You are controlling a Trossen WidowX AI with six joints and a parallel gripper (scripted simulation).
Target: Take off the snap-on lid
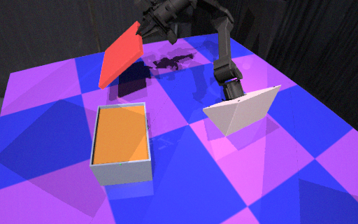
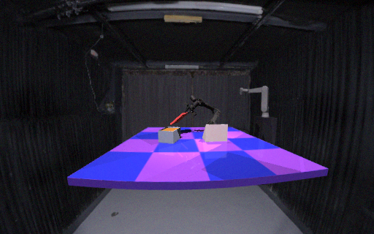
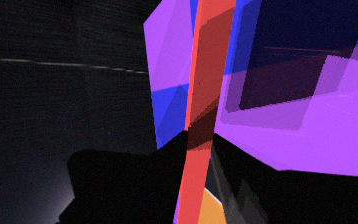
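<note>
Right now my gripper tip is 60 mm short of the red lid, 10 mm to the left of it and 50 mm above it. The rest, counted from my gripper tip: storage box 130 mm ahead, 270 mm to the left, 180 mm below.
</note>
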